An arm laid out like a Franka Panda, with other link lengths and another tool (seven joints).
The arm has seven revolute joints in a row. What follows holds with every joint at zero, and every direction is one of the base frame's.
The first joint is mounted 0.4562 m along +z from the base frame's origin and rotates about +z.
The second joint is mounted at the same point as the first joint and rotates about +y.
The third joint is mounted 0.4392 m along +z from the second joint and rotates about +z.
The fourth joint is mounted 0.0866 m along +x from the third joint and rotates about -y.
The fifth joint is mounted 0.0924 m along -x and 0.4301 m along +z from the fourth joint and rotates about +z.
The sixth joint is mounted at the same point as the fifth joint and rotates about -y.
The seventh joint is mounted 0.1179 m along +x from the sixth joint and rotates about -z.
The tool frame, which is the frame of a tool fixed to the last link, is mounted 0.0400 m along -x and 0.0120 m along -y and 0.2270 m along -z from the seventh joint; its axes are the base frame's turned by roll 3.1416, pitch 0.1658 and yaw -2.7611 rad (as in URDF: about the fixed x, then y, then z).
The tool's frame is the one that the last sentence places.
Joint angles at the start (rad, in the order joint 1, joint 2, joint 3, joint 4, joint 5, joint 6, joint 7):
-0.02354, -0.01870, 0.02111, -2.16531, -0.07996, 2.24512, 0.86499
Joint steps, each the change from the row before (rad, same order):
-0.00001, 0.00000, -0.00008, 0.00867, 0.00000, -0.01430, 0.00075
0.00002, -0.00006, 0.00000, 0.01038, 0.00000, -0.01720, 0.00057
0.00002, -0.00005, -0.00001, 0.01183, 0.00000, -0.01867, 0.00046
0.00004, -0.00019, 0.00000, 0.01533, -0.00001, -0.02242, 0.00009
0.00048, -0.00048, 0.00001, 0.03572, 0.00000, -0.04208, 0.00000
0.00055, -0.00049, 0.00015, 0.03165, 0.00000, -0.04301, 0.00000
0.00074, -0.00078, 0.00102, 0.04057, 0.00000, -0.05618, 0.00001
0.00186, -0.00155, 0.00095, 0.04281, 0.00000, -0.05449, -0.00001
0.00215, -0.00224, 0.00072, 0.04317, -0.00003, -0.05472, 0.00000
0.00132, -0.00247, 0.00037, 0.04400, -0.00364, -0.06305, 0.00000
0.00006, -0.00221, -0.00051, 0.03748, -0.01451, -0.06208, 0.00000
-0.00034, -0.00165, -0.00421, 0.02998, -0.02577, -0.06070, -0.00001
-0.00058, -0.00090, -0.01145, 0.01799, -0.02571, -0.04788, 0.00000
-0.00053, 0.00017, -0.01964, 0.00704, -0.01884, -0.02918, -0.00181
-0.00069, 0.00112, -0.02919, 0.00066, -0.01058, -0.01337, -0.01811
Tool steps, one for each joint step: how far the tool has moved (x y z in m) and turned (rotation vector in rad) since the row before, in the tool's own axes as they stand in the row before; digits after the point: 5 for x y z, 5 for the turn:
-0.00107, -0.00022, -0.00280, 0.00321, 0.00481, 0.00087
-0.00118, -0.00024, -0.00343, 0.00377, 0.00577, 0.00060
-0.00148, -0.00023, -0.00399, 0.00384, 0.00577, 0.00059
-0.00219, -0.00018, -0.00541, 0.00401, 0.00580, 0.00040
-0.00676, 0.00066, -0.01341, 0.00443, 0.00454, 0.00121
-0.00428, -0.00012, -0.01194, 0.00641, 0.00905, 0.00046
-0.00436, -0.00017, -0.01581, 0.00835, 0.01241, -0.00021
-0.00448, 0.00031, -0.01786, 0.00597, 0.00822, -0.00059
-0.00366, -0.00018, -0.01880, 0.00553, 0.00753, -0.00042
-0.00183, -0.00276, -0.01903, 0.01188, 0.01248, -0.00120
-0.00038, -0.00688, -0.01555, 0.02352, 0.01297, -0.00369
0.00028, -0.01219, -0.01106, 0.03662, 0.01428, -0.00315
-0.00026, -0.01585, -0.00460, 0.03752, 0.01564, 0.00467
-0.00211, -0.01718, 0.00135, 0.02892, 0.01488, 0.01252
-0.00481, -0.01946, 0.00540, 0.01589, 0.01380, 0.00760

